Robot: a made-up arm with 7 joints. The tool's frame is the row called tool. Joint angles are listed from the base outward.
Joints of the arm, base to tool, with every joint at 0 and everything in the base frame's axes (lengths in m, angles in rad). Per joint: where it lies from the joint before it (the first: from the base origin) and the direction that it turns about. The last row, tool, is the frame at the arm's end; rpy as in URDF.
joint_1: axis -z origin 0 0 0.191
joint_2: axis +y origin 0 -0.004 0.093
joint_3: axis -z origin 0 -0.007 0.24
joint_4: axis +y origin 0 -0.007 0.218
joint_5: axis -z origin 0 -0.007 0.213
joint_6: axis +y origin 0 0 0.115
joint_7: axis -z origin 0 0 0.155
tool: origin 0 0 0 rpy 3.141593 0 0
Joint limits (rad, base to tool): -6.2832..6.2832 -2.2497..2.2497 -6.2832..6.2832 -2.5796..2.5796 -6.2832..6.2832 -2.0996..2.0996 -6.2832..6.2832
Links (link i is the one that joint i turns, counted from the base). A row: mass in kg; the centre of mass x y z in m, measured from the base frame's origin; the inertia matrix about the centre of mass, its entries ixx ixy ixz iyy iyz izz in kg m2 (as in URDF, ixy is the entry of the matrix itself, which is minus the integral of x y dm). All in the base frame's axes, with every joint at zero. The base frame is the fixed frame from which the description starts. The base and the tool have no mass.
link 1: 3.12; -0.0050 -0.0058 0.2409; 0.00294 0 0 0.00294 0.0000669 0.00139
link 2: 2.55; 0.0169 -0.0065 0.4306; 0.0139 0 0 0.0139 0.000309 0.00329
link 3: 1.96; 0.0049 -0.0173 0.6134; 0.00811 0 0 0.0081 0.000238 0.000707
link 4: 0.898; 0.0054 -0.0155 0.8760; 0.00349 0 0 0.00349 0.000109 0.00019
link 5: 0.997; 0.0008 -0.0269 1.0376; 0.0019 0 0 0.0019 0 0.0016
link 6: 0.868; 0.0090 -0.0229 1.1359; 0.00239 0 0 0.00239 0 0.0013
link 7: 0.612; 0.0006 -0.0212 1.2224; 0.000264 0 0 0.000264 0 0.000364
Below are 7 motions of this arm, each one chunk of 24 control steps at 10 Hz.
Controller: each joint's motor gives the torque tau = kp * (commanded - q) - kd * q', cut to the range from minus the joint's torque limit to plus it. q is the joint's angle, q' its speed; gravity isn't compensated. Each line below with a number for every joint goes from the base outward.
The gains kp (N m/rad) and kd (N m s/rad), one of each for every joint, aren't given. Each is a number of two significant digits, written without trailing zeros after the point. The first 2 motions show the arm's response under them.
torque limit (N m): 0.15 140 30 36 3.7 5.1 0.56
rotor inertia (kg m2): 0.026 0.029 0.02 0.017 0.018 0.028 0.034
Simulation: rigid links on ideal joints. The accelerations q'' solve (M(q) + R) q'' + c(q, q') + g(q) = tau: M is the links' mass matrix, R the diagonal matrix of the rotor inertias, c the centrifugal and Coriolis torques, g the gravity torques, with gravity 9.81 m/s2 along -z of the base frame. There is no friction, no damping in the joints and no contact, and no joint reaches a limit. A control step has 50 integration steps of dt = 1/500 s. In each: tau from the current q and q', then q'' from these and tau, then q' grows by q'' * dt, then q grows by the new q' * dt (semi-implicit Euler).
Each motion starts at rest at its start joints. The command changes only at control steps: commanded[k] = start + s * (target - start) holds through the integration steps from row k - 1 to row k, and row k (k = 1, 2, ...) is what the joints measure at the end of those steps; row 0 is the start. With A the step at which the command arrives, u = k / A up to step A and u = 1 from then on. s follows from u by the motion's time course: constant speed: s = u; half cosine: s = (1 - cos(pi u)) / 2; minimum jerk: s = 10 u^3 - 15 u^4 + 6 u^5; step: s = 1 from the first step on.
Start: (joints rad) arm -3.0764 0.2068 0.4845 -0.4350 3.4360 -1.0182 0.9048
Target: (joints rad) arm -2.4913 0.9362 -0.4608 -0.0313 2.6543 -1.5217 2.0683
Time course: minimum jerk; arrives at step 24
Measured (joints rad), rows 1 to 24:
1: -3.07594 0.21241 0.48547 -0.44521 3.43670 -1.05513 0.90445
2: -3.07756 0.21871 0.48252 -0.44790 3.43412 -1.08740 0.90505
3: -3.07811 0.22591 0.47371 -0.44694 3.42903 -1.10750 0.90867
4: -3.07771 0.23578 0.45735 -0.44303 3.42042 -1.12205 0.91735
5: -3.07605 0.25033 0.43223 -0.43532 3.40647 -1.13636 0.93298
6: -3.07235 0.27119 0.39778 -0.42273 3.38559 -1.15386 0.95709
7: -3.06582 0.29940 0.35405 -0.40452 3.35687 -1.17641 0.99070
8: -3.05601 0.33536 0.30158 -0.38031 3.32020 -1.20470 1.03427
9: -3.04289 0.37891 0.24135 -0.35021 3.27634 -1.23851 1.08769
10: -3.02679 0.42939 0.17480 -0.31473 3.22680 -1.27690 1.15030
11: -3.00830 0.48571 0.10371 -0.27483 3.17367 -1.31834 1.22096
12: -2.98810 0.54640 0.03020 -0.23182 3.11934 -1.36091 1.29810
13: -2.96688 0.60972 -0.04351 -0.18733 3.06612 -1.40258 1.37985
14: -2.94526 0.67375 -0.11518 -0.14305 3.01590 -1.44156 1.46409
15: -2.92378 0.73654 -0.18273 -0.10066 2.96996 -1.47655 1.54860
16: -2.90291 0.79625 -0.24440 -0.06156 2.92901 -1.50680 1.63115
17: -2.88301 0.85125 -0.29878 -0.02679 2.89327 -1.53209 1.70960
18: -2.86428 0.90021 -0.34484 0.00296 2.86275 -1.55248 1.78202
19: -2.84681 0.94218 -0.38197 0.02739 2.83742 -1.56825 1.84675
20: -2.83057 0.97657 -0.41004 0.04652 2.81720 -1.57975 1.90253
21: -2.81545 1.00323 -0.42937 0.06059 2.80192 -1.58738 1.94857
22: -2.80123 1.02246 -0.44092 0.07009 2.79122 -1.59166 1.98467
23: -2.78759 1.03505 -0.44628 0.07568 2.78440 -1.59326 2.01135
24: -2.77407 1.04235 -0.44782 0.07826 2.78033 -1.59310 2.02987
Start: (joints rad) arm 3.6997 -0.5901 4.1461 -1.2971 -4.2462 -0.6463 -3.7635
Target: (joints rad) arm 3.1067 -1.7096 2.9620 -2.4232 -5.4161 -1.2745 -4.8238
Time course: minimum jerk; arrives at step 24
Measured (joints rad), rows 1 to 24:
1: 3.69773 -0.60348 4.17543 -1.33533 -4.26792 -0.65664 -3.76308
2: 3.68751 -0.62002 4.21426 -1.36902 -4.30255 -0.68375 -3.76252
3: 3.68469 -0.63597 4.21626 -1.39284 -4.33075 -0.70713 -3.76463
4: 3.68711 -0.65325 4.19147 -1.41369 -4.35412 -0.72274 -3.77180
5: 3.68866 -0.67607 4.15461 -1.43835 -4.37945 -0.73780 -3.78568
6: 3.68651 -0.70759 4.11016 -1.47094 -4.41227 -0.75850 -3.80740
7: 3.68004 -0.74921 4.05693 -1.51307 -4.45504 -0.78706 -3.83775
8: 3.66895 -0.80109 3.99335 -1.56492 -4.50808 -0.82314 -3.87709
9: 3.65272 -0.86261 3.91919 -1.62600 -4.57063 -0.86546 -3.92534
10: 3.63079 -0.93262 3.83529 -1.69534 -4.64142 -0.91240 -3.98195
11: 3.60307 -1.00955 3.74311 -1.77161 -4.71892 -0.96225 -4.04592
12: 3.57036 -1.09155 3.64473 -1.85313 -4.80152 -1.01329 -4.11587
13: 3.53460 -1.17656 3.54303 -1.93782 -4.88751 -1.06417 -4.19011
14: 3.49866 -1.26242 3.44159 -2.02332 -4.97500 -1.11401 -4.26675
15: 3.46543 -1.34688 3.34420 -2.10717 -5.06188 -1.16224 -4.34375
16: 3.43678 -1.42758 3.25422 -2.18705 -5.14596 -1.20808 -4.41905
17: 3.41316 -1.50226 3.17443 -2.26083 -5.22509 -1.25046 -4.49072
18: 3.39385 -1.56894 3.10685 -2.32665 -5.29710 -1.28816 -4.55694
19: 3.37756 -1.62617 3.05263 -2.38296 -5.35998 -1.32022 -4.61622
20: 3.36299 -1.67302 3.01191 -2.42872 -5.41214 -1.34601 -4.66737
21: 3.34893 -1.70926 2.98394 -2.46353 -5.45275 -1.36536 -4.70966
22: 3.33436 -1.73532 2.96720 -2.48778 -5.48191 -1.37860 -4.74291
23: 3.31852 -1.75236 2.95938 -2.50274 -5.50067 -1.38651 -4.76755
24: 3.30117 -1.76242 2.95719 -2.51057 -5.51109 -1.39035 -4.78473
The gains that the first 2 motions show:
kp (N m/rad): 1.2 270 69 73 8.1 10 2.9
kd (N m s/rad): 0.8 51 4.9 12 1.6 1.6 0.83
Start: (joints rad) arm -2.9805 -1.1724 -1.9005 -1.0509 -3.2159 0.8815 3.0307
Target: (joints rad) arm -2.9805 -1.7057 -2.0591 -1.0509 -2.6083 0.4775 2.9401
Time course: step
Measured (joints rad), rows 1 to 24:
1: -3.02818 -1.39031 -2.06673 -1.07561 -3.02319 0.75079 3.01056
2: -3.04458 -1.56837 -1.96521 -1.04341 -2.81760 0.61481 2.98735
3: -3.04928 -1.69050 -1.88417 -1.01282 -2.65387 0.54907 2.97118
4: -3.05086 -1.75876 -1.88125 -1.00083 -2.56698 0.53738 2.95992
5: -3.05205 -1.78975 -1.91070 -0.99854 -2.53288 0.53314 2.95230
6: -3.05163 -1.80249 -1.93412 -0.99894 -2.52251 0.52646 2.94738
7: -3.04905 -1.80846 -1.94349 -0.99919 -2.51909 0.52137 2.94423
8: -3.04519 -1.81208 -1.94495 -0.99884 -2.51683 0.51896 2.94219
9: -3.04084 -1.81444 -1.94449 -0.99829 -2.51500 0.51808 2.94086
10: -3.03630 -1.81583 -1.94440 -0.99788 -2.51385 0.51770 2.93998
11: -3.03161 -1.81654 -1.94474 -0.99766 -2.51333 0.51741 2.93941
12: -3.02678 -1.81687 -1.94510 -0.99756 -2.51317 0.51716 2.93904
13: -3.02182 -1.81702 -1.94531 -0.99750 -2.51315 0.51698 2.93880
14: -3.01679 -1.81710 -1.94540 -0.99745 -2.51315 0.51687 2.93865
15: -3.01173 -1.81715 -1.94543 -0.99741 -2.51315 0.51680 2.93855
16: -3.00668 -1.81718 -1.94545 -0.99737 -2.51315 0.51675 2.93848
17: -3.00168 -1.81719 -1.94546 -0.99734 -2.51315 0.51672 2.93844
18: -2.99675 -1.81720 -1.94548 -0.99731 -2.51316 0.51669 2.93842
19: -2.99193 -1.81721 -1.94550 -0.99729 -2.51316 0.51666 2.93840
20: -2.98724 -1.81721 -1.94551 -0.99726 -2.51316 0.51664 2.93839
21: -2.98270 -1.81721 -1.94553 -0.99724 -2.51316 0.51662 2.93838
22: -2.97834 -1.81721 -1.94554 -0.99722 -2.51316 0.51660 2.93838
23: -2.97418 -1.81721 -1.94554 -0.99721 -2.51316 0.51659 2.93837
24: -2.97023 -1.81721 -1.94555 -0.99719 -2.51316 0.51657 2.93837

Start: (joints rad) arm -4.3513 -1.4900 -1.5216 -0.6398 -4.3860 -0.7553 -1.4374
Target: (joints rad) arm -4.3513 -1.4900 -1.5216 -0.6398 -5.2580 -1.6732 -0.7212
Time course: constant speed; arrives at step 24
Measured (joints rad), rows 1 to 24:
1: -4.35197 -1.52431 -1.48456 -0.64271 -4.40735 -0.78452 -1.43140
2: -4.35247 -1.56670 -1.44092 -0.64820 -4.44898 -0.85720 -1.41865
3: -4.35134 -1.59275 -1.43022 -0.65227 -4.49067 -0.91541 -1.40046
4: -4.35022 -1.60446 -1.43395 -0.65332 -4.52677 -0.95465 -1.37817
5: -4.34961 -1.60885 -1.43870 -0.65276 -4.55930 -0.98669 -1.35307
6: -4.34927 -1.61044 -1.44118 -0.65190 -4.59079 -1.01837 -1.32616
7: -4.34895 -1.61108 -1.44207 -0.65122 -4.62230 -1.05123 -1.29813
8: -4.34856 -1.61135 -1.44232 -0.65077 -4.65400 -1.08488 -1.26938
9: -4.34810 -1.61142 -1.44240 -0.65047 -4.68579 -1.11880 -1.24016
10: -4.34759 -1.61135 -1.44244 -0.65026 -4.71754 -1.15272 -1.21064
11: -4.34706 -1.61121 -1.44245 -0.65011 -4.74920 -1.18655 -1.18091
12: -4.34652 -1.61103 -1.44243 -0.64998 -4.78073 -1.22029 -1.15104
13: -4.34599 -1.61083 -1.44239 -0.64987 -4.81213 -1.25392 -1.12108
14: -4.34547 -1.61061 -1.44234 -0.64977 -4.84341 -1.28747 -1.09105
15: -4.34498 -1.61038 -1.44227 -0.64968 -4.87458 -1.32095 -1.06098
16: -4.34452 -1.61015 -1.44220 -0.64959 -4.90565 -1.35436 -1.03088
17: -4.34411 -1.60992 -1.44212 -0.64950 -4.93664 -1.38774 -1.00076
18: -4.34374 -1.60968 -1.44204 -0.64941 -4.96758 -1.42108 -0.97062
19: -4.34343 -1.60944 -1.44195 -0.64932 -4.99848 -1.45442 -0.94048
20: -4.34318 -1.60920 -1.44186 -0.64923 -5.02935 -1.48776 -0.91033
21: -4.34300 -1.60897 -1.44178 -0.64915 -5.06023 -1.52112 -0.88018
22: -4.34288 -1.60873 -1.44170 -0.64906 -5.09112 -1.55452 -0.85002
23: -4.34284 -1.60849 -1.44162 -0.64898 -5.12206 -1.58797 -0.81987
24: -4.34288 -1.60826 -1.44155 -0.64889 -5.15304 -1.62150 -0.78972

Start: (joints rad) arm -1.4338 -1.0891 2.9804 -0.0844 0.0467 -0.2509 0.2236
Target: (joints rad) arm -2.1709 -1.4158 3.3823 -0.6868 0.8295 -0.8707 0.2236
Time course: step
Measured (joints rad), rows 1 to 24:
1: -1.39931 -1.24993 3.28317 -0.33850 0.32300 -0.49261 0.22305
2: -1.36772 -1.36803 3.37114 -0.45533 0.55563 -0.68927 0.22363
3: -1.35480 -1.44465 3.39985 -0.50674 0.70994 -0.78531 0.22315
4: -1.35079 -1.48975 3.40901 -0.53343 0.80781 -0.83642 0.22229
5: -1.35090 -1.51400 3.41094 -0.55074 0.86559 -0.86603 0.22145
6: -1.35328 -1.52613 3.41068 -0.56306 0.89781 -0.88355 0.22079
7: -1.35717 -1.53191 3.41012 -0.57166 0.91527 -0.89385 0.22031
8: -1.36229 -1.53461 3.40978 -0.57736 0.92472 -0.89985 0.21997
9: -1.36847 -1.53588 3.40966 -0.58090 0.92995 -0.90331 0.21974
10: -1.37561 -1.53651 3.40965 -0.58300 0.93295 -0.90529 0.21957
11: -1.38364 -1.53685 3.40969 -0.58419 0.93473 -0.90641 0.21946
12: -1.39251 -1.53704 3.40972 -0.58484 0.93581 -0.90704 0.21938
13: -1.40220 -1.53715 3.40975 -0.58519 0.93647 -0.90739 0.21932
14: -1.41267 -1.53722 3.40977 -0.58537 0.93688 -0.90758 0.21928
15: -1.42392 -1.53726 3.40978 -0.58547 0.93713 -0.90768 0.21926
16: -1.43594 -1.53728 3.40978 -0.58552 0.93728 -0.90773 0.21924
17: -1.44872 -1.53730 3.40979 -0.58554 0.93738 -0.90775 0.21923
18: -1.46226 -1.53731 3.40979 -0.58554 0.93744 -0.90776 0.21922
19: -1.47657 -1.53732 3.40979 -0.58554 0.93748 -0.90775 0.21922
20: -1.49164 -1.53732 3.40979 -0.58553 0.93751 -0.90774 0.21921
21: -1.50747 -1.53733 3.40980 -0.58552 0.93754 -0.90772 0.21921
22: -1.52406 -1.53733 3.40980 -0.58550 0.93756 -0.90770 0.21921
23: -1.54141 -1.53734 3.40980 -0.58549 0.93757 -0.90768 0.21921
24: -1.55952 -1.53734 3.40980 -0.58547 0.93759 -0.90765 0.21921

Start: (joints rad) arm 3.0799 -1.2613 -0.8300 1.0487 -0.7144 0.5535 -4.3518
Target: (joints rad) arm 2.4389 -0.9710 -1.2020 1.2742 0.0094 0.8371 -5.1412
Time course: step
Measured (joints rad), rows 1 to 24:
1: 2.97629 -1.17234 -1.16540 1.15144 -0.45234 0.66226 -4.43375
2: 2.93098 -1.13196 -1.33034 1.23858 -0.32202 0.82923 -4.63612
3: 2.90829 -1.10633 -1.35528 1.28687 -0.25021 0.90206 -4.80738
4: 2.89143 -1.08439 -1.33052 1.31051 -0.19224 0.92133 -4.92383
5: 2.87834 -1.06825 -1.31217 1.32238 -0.14991 0.92359 -5.00024
6: 2.86788 -1.05880 -1.31013 1.32906 -0.12678 0.92309 -5.05026
7: 2.85857 -1.05421 -1.31505 1.33299 -0.11758 0.92238 -5.08315
8: 2.84908 -1.05209 -1.31903 1.33524 -0.11469 0.92165 -5.10481
9: 2.83862 -1.05093 -1.32029 1.33649 -0.11346 0.92102 -5.11903
10: 2.82692 -1.05015 -1.32010 1.33715 -0.11241 0.92055 -5.12835
11: 2.81390 -1.04962 -1.31975 1.33751 -0.11154 0.92025 -5.13443
12: 2.79954 -1.04930 -1.31966 1.33771 -0.11101 0.92007 -5.13841
13: 2.78380 -1.04913 -1.31975 1.33782 -0.11077 0.91996 -5.14102
14: 2.76664 -1.04905 -1.31986 1.33788 -0.11070 0.91989 -5.14273
15: 2.74805 -1.04901 -1.31992 1.33790 -0.11068 0.91983 -5.14385
16: 2.72800 -1.04899 -1.31995 1.33790 -0.11067 0.91978 -5.14458
17: 2.70651 -1.04899 -1.31997 1.33789 -0.11067 0.91974 -5.14506
18: 2.68367 -1.04900 -1.32000 1.33783 -0.11070 0.91971 -5.14537
19: 2.65982 -1.04902 -1.32004 1.33771 -0.11075 0.91968 -5.14558
20: 2.63529 -1.04906 -1.32009 1.33757 -0.11084 0.91965 -5.14572
21: 2.61040 -1.04911 -1.32013 1.33742 -0.11092 0.91963 -5.14581
22: 2.58546 -1.04915 -1.32016 1.33727 -0.11101 0.91962 -5.14587
23: 2.56073 -1.04919 -1.32018 1.33714 -0.11108 0.91962 -5.14591
24: 2.53649 -1.04922 -1.32019 1.33702 -0.11115 0.91963 -5.14594

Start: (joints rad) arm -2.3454 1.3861 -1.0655 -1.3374 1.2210 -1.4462 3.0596
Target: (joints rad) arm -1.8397 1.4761 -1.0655 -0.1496 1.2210 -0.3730 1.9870
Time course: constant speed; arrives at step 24
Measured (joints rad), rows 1 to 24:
1: -2.34582 1.41608 -1.11391 -1.32559 1.19887 -1.45557 3.05099
2: -2.34223 1.45047 -1.17709 -1.28779 1.17507 -1.43138 3.03100
3: -2.33166 1.47419 -1.19442 -1.24112 1.16248 -1.38582 3.00226
4: -2.31803 1.48786 -1.18758 -1.19200 1.16006 -1.33764 2.96787
5: -2.30394 1.49650 -1.17908 -1.14149 1.16294 -1.28935 2.92988
6: -2.29001 1.50354 -1.17490 -1.08981 1.16746 -1.23937 2.88950
7: -2.27594 1.51017 -1.17304 -1.03734 1.17237 -1.18723 2.84750
8: -2.26146 1.51655 -1.17121 -0.98447 1.17751 -1.13365 2.80441
9: -2.24653 1.52266 -1.16868 -0.93147 1.18279 -1.07942 2.76060
10: -2.23121 1.52856 -1.16557 -0.87844 1.18809 -1.02493 2.71631
11: -2.21554 1.53431 -1.16204 -0.82542 1.19326 -0.97032 2.67171
12: -2.19955 1.53998 -1.15815 -0.77241 1.19820 -0.91566 2.62690
13: -2.18328 1.54557 -1.15393 -0.71945 1.20283 -0.86102 2.58196
14: -2.16675 1.55108 -1.14936 -0.66655 1.20709 -0.80650 2.53693
15: -2.15000 1.55652 -1.14446 -0.61372 1.21095 -0.75221 2.49186
16: -2.13305 1.56186 -1.13926 -0.56100 1.21436 -0.69822 2.44676
17: -2.11593 1.56712 -1.13378 -0.50839 1.21730 -0.64463 2.40166
18: -2.09867 1.57227 -1.12805 -0.45592 1.21976 -0.59151 2.35658
19: -2.08130 1.57732 -1.12210 -0.40360 1.22175 -0.53893 2.31153
20: -2.06382 1.58225 -1.11597 -0.35145 1.22327 -0.48696 2.26651
21: -2.04627 1.58707 -1.10968 -0.29949 1.22435 -0.43566 2.22153
22: -2.02864 1.59176 -1.10326 -0.24774 1.22500 -0.38506 2.17661
23: -2.01096 1.59632 -1.09676 -0.19620 1.22527 -0.33522 2.13174
24: -1.99322 1.60074 -1.09020 -0.14489 1.22520 -0.28614 2.08692

